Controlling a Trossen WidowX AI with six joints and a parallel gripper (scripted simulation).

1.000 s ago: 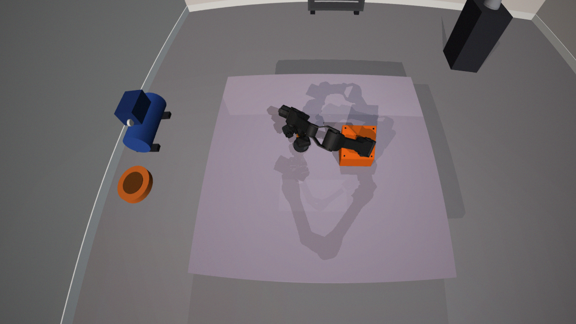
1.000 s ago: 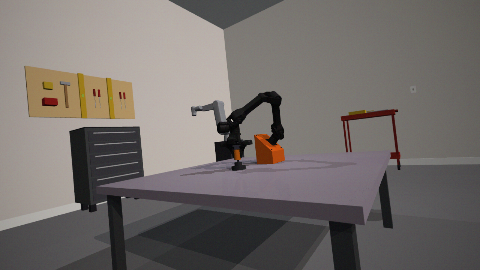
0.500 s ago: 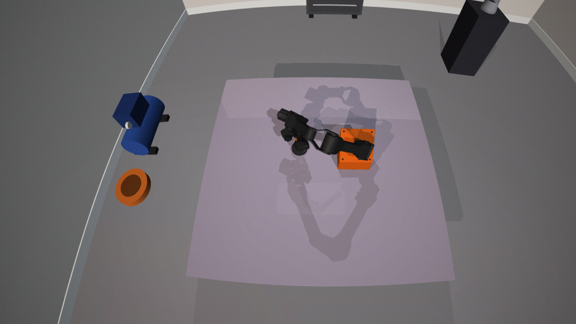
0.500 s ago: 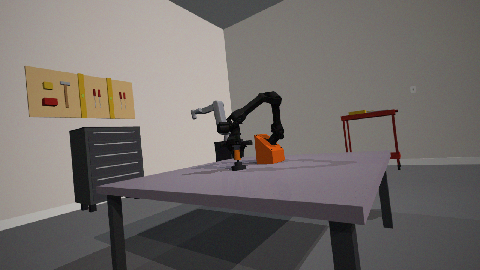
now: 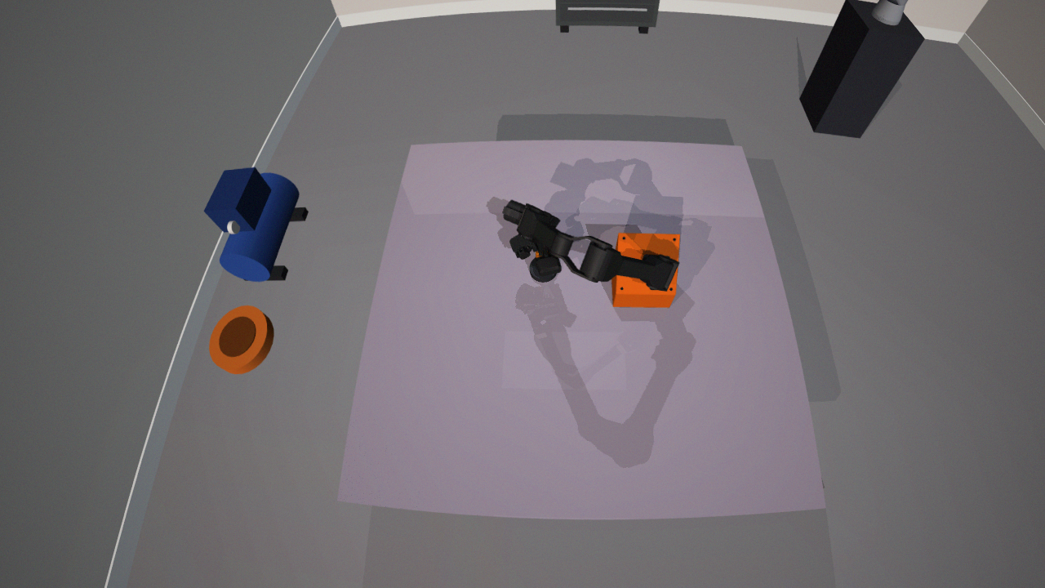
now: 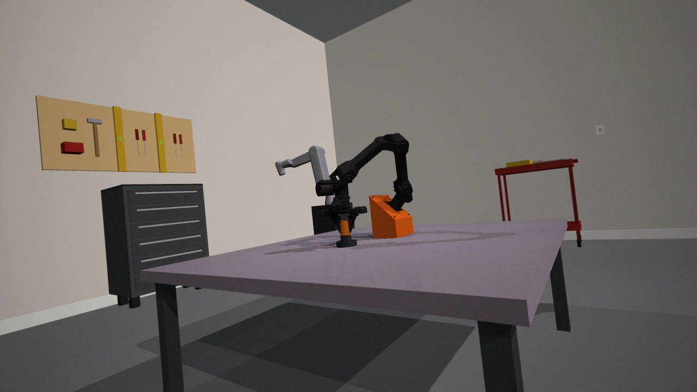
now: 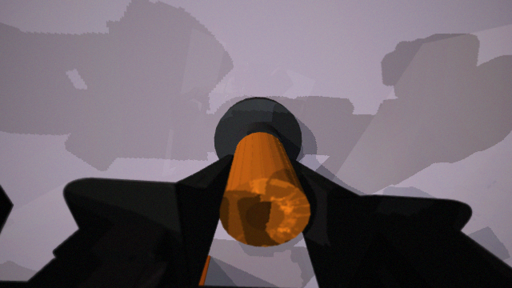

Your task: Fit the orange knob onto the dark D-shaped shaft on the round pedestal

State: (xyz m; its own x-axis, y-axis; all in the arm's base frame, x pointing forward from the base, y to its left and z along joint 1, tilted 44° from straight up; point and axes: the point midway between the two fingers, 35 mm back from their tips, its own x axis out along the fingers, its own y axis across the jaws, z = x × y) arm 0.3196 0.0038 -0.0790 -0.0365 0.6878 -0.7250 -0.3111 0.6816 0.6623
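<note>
Now: the orange knob 2 cm above my gripper tip. Also, from my gripper tip: short shaft 2 cm below.
</note>
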